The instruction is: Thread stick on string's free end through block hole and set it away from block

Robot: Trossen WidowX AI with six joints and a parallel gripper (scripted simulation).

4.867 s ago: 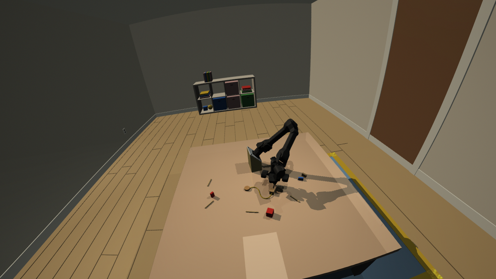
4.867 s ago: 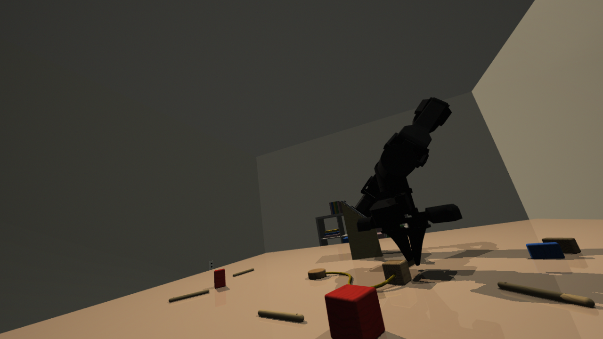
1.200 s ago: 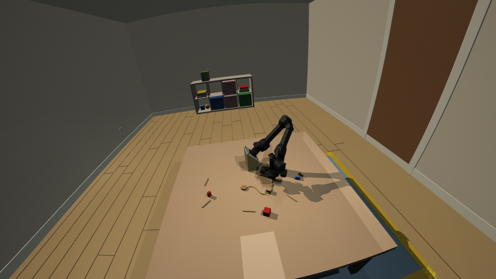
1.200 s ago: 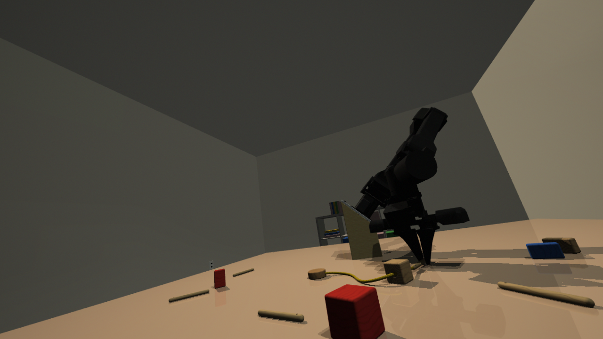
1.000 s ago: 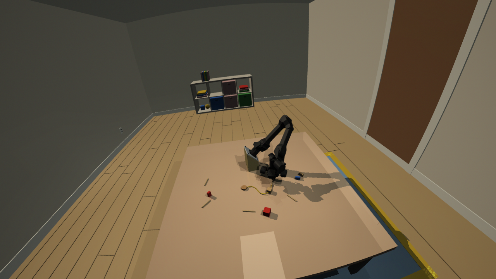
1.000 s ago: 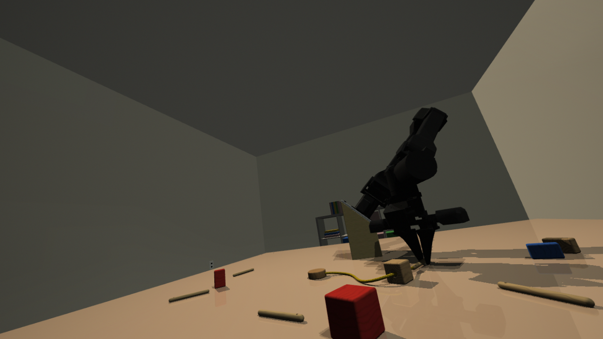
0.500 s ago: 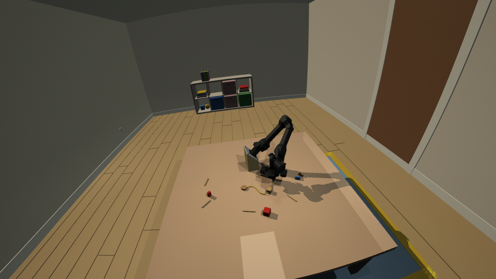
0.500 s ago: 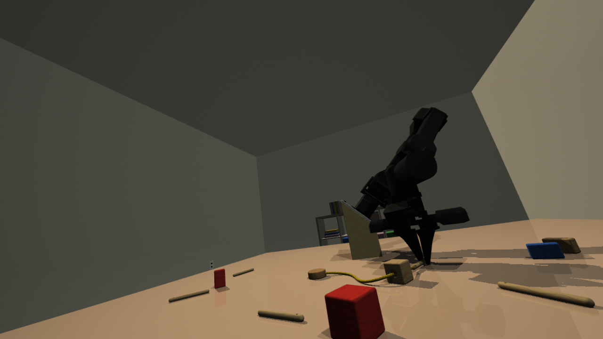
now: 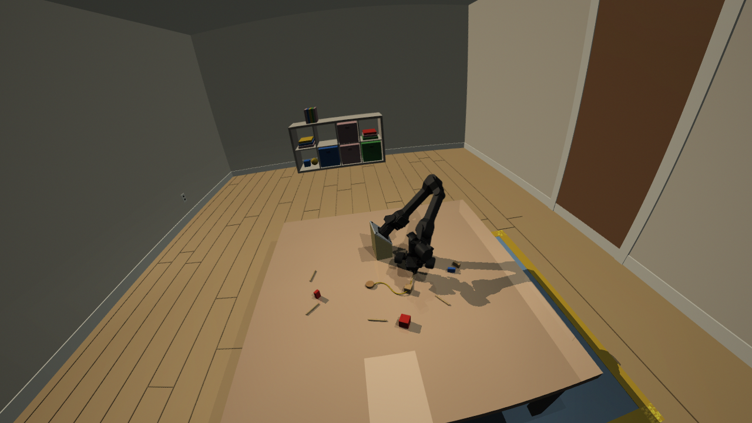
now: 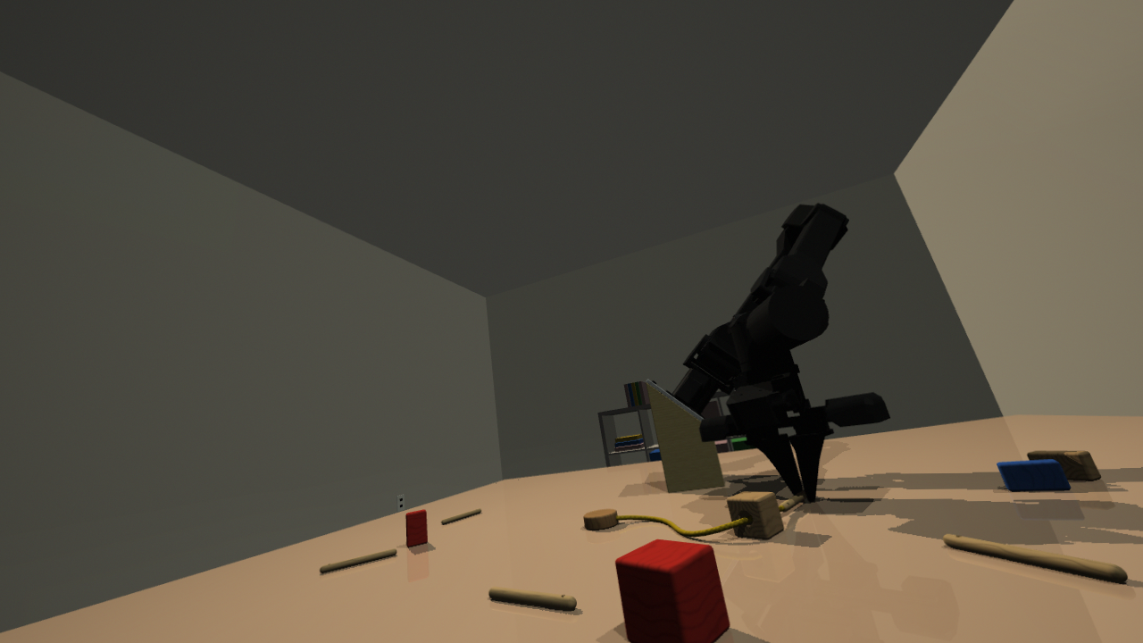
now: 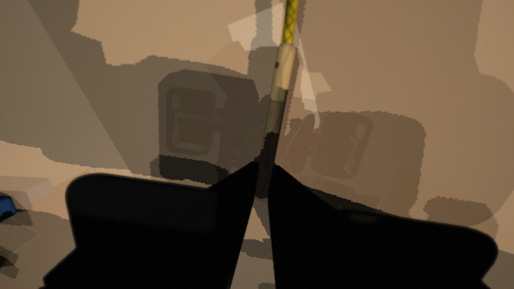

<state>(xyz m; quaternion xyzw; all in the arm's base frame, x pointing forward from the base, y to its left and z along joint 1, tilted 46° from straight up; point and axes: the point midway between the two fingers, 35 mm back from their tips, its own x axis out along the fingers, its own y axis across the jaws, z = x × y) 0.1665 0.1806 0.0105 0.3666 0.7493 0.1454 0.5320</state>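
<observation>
Right now the thin wooden stick is 4 cm ahead of my gripper tip, 2 cm to the right of it and 1 cm above it. Also, from my gripper tip: wooden block (11 cm ahead, 5 cm to the right, 2 cm above); then blue block (18 cm to the left, 2 cm ahead, 1 cm above); then round wooden button (22 cm to the right, 5 cm ahead, 1 cm above).
</observation>
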